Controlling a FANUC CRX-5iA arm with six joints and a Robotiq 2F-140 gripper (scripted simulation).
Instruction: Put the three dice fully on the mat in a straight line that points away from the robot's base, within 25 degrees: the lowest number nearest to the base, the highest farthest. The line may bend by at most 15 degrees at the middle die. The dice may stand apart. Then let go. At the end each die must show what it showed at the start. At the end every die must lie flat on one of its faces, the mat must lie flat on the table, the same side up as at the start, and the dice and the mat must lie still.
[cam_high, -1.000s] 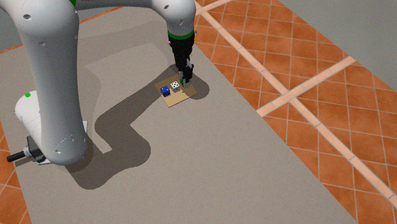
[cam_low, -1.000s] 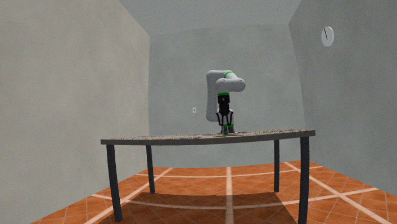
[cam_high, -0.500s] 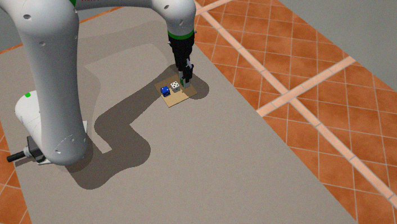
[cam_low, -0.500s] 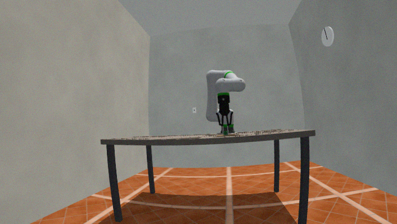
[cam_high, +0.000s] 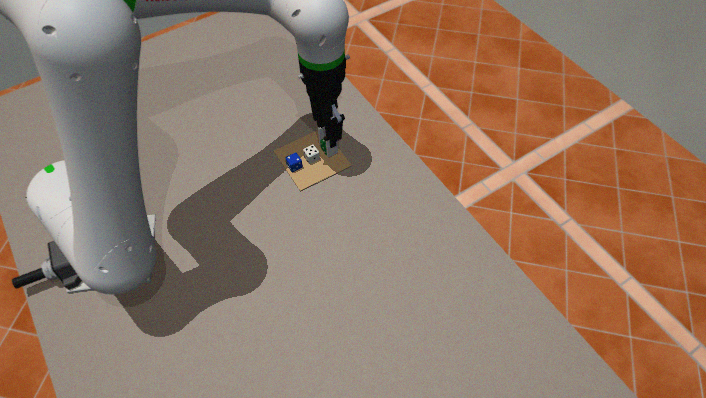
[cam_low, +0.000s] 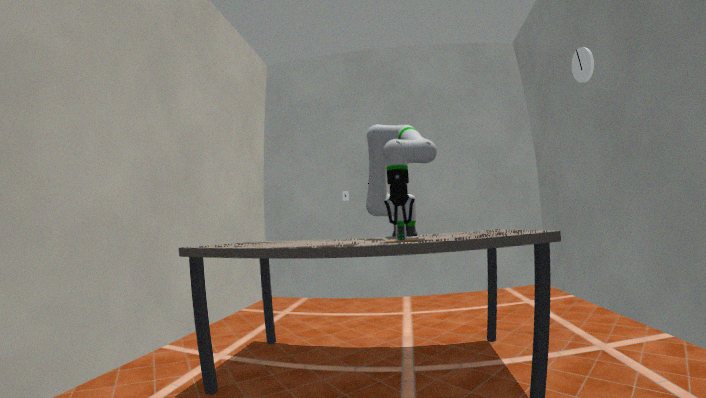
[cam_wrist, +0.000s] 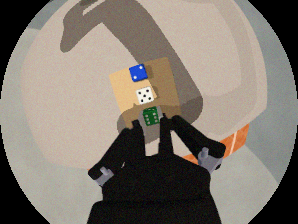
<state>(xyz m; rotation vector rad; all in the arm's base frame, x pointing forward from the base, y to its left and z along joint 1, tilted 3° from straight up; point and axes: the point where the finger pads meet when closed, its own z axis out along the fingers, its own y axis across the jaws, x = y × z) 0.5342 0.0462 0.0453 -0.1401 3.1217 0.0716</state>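
Right now the green die is 20 mm below my hand. The rest, counted from my hand: blue die 90 mm behind, 20 mm below, 10 mm to the right; then tan mat 50 mm behind, 40 mm below; then white die 50 mm behind, 20 mm below.
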